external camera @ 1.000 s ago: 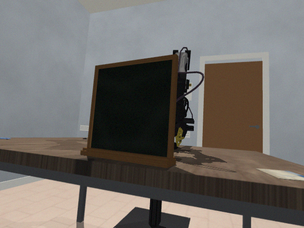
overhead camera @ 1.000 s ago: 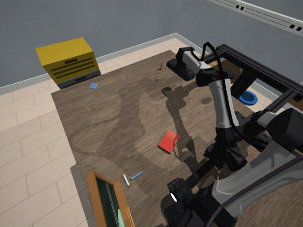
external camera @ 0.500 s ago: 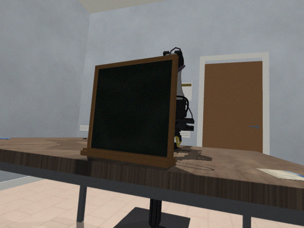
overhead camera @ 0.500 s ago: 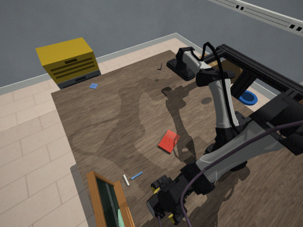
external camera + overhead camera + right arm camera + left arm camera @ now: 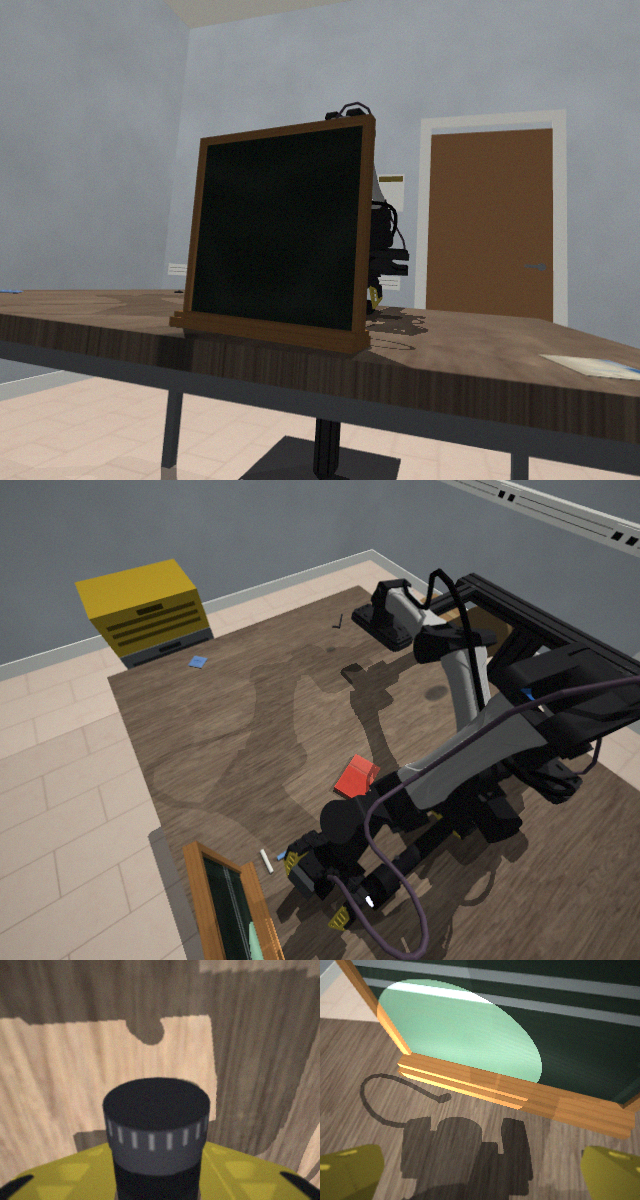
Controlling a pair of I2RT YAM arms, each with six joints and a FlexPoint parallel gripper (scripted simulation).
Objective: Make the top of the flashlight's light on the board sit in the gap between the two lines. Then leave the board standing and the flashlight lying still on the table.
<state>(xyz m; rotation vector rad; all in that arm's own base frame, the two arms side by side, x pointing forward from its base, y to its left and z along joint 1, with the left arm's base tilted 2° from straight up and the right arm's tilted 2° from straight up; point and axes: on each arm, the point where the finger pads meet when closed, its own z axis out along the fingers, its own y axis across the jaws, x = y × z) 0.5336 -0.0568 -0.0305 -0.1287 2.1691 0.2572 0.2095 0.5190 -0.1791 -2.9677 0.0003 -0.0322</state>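
The board lies 12 cm ahead of my left hand, 2 cm to the left of it and 1 cm above it. From my left hand the other things lie so: flashlight (23 cm behind, 5 cm to the left, 12 cm below); blue chalk (11 cm to the right, 14 cm below); white chalk (5 cm ahead, 11 cm to the right, 14 cm below).
Now: right hand 140 mm short of the flashlight and 10 mm to the right of it. From my right hand the other things lie so: red block: 120 mm ahead, 210 mm to the right, 20 mm below; then blue chalk: 360 mm ahead, 150 mm to the right, 20 mm below; then white chalk: 420 mm ahead, 160 mm to the right, 20 mm below.
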